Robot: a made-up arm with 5 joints.
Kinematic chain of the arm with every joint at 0, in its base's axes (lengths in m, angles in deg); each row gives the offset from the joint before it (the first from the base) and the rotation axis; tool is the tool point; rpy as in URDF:
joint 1: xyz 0 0 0.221 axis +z
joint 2: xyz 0 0 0 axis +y
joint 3: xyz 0.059 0 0.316 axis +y
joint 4: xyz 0.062 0 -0.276 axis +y
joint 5: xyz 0.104 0 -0.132 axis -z
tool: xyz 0 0 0 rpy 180 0 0
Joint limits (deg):
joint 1: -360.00..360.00
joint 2: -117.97..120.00
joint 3: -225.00..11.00
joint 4: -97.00..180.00
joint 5: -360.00..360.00
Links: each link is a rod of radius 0.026 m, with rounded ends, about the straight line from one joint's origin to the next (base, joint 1, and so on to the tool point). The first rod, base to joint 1, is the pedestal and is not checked.
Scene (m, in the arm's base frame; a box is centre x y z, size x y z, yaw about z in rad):
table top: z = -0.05
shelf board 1: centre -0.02 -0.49 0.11 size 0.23 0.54 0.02 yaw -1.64
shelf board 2: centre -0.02 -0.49 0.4 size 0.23 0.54 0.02 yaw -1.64
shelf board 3: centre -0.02 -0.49 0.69 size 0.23 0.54 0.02 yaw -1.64
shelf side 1: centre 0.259 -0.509 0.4 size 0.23 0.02 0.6 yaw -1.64
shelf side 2: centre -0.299 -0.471 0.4 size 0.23 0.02 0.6 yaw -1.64
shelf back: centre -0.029 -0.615 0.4 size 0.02 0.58 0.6 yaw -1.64
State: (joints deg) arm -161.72 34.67 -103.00 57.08 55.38
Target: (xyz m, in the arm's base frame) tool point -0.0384 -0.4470 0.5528
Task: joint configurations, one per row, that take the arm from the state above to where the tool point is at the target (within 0.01 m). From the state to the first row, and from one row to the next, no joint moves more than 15 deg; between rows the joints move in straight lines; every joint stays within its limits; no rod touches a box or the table.
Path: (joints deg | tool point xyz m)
1: -157.06 25.41 -102.97 63.84 43.58 | -0.5563 -0.2355 0.3786
2: -152.40 16.15 -102.95 70.59 31.78 | -0.4966 -0.2596 0.4569
3: -147.75 6.89 -102.92 77.35 19.98 | -0.4273 -0.2696 0.5266
4: -143.09 -2.37 -102.90 84.10 8.18 | -0.3522 -0.2645 0.5861
5: -131.23 -9.87 -95.95 87.08 19.98 | -0.2593 -0.2959 0.5857
6: -119.36 -17.37 -89.00 90.05 31.78 | -0.1697 -0.3017 0.5800
7: -107.50 -24.88 -82.05 93.03 43.58 | -0.0900 -0.2854 0.5690
8: -95.64 -32.38 -75.10 96.00 55.38 | -0.0249 -0.2522 0.5528
9: -95.27 -18.31 -83.86 85.20 55.38 | -0.0323 -0.3500 0.5624
10: -94.91 -4.24 -92.63 74.40 55.38 | -0.0384 -0.4470 0.5528

